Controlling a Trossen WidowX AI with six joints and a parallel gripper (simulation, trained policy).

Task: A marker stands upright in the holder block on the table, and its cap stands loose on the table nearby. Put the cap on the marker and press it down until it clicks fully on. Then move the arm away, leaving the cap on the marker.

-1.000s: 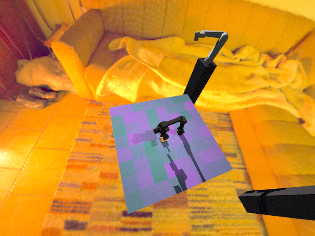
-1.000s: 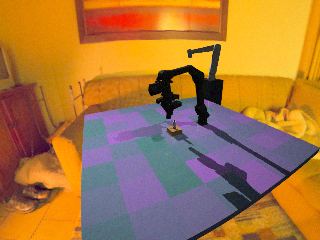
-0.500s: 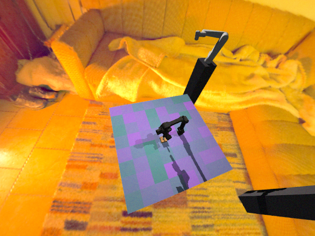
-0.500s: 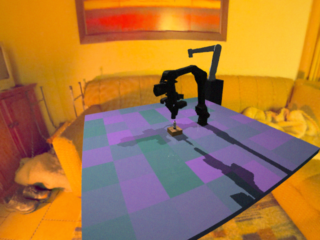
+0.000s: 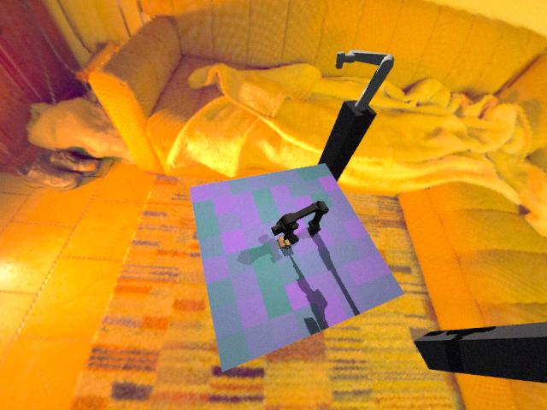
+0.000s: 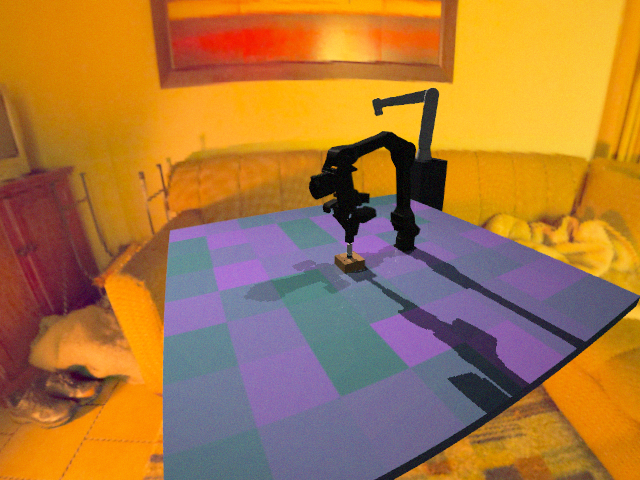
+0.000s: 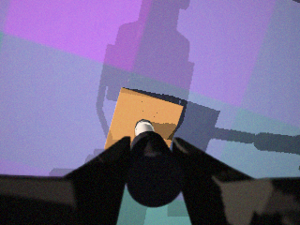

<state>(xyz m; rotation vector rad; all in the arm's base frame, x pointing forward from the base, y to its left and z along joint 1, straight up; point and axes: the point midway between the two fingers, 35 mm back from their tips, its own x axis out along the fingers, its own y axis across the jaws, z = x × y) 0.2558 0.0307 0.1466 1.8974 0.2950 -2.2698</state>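
The tan holder block lies 10 cm below my gripper tip and 1 cm ahead of it. Round my gripper tip: dark cap: 1 cm ahead.
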